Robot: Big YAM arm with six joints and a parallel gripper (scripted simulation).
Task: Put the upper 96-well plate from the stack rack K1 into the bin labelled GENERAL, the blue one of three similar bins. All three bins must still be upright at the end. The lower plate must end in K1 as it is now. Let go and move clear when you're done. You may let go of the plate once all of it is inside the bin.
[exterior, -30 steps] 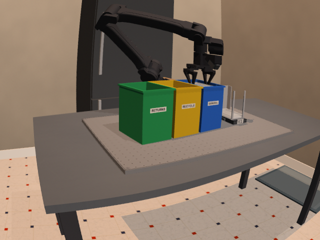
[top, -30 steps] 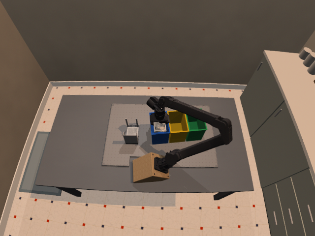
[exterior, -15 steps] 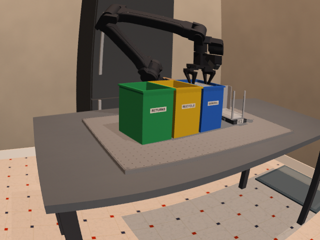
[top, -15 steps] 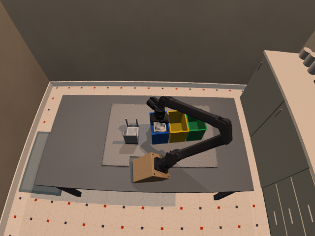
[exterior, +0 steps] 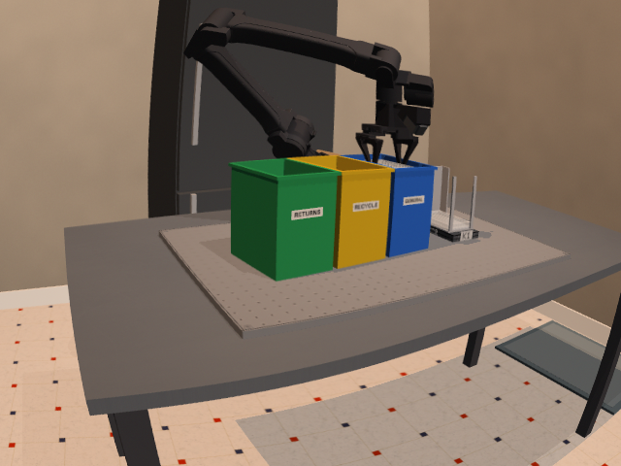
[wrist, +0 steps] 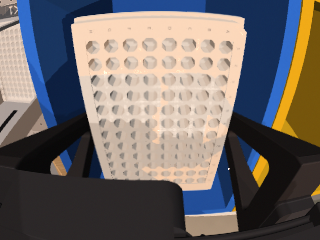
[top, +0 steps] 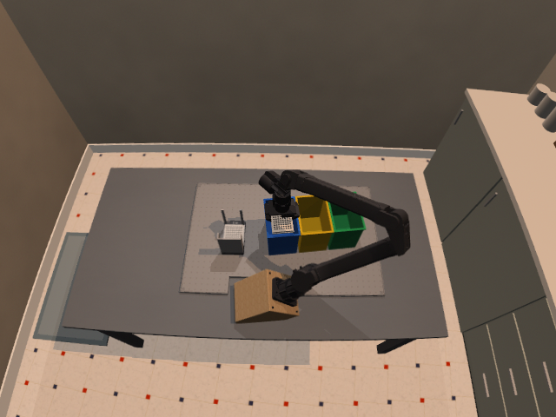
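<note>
Now: hand right at the white 96-well plate. Round my hand: green returns bin: 30 mm ahead, 260 mm to the right, 80 mm below; then yellow recycle bin: 20 mm ahead, 130 mm to the right, 80 mm below; then blue bin labelled general: 80 mm below.
</note>
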